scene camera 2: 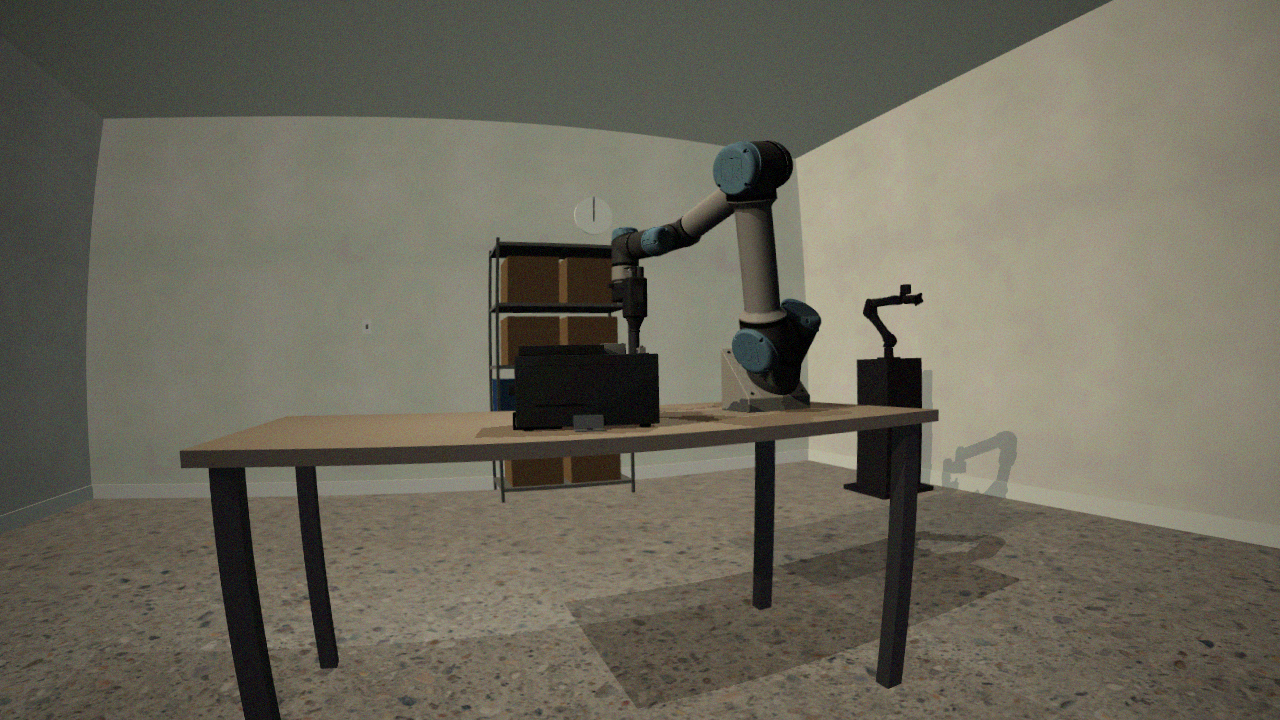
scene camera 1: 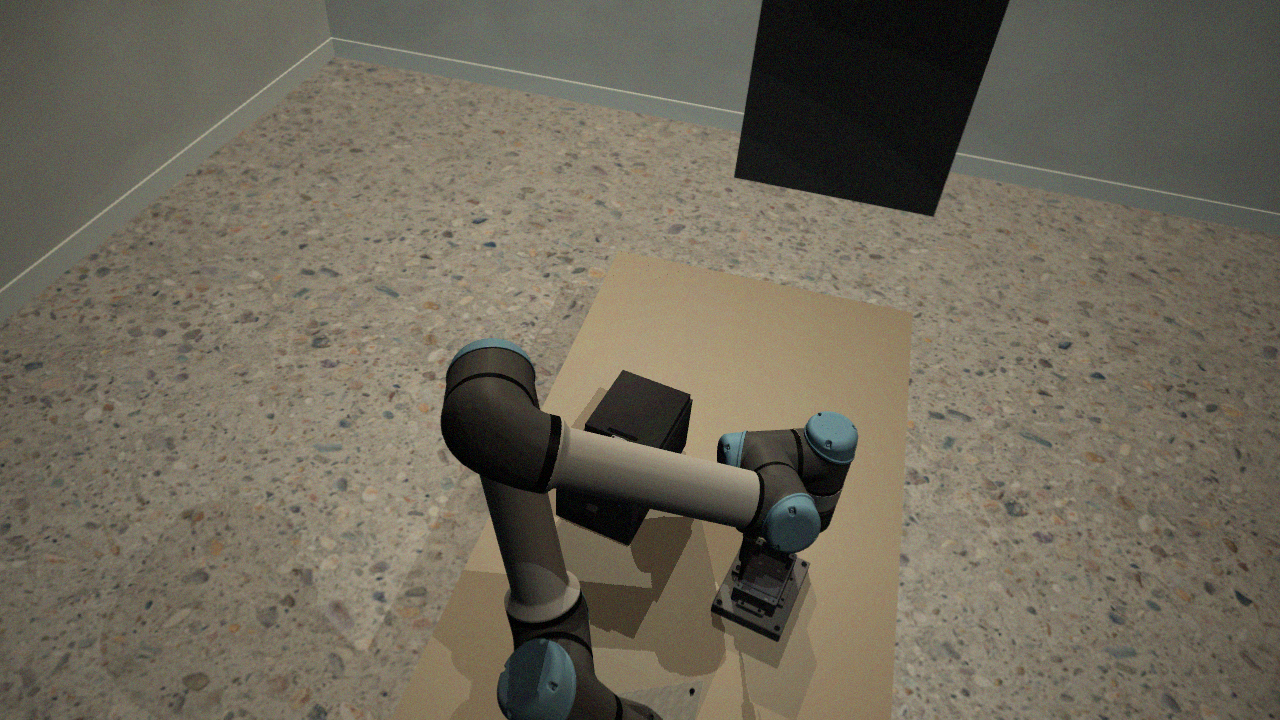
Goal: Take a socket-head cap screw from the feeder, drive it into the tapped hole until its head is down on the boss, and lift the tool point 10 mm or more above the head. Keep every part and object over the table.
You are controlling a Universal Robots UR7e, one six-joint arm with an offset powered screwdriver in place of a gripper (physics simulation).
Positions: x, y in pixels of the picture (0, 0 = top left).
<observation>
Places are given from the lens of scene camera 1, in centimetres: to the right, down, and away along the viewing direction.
screw feeder (scene camera 1: 621, 523): -3, 30, 162
</observation>
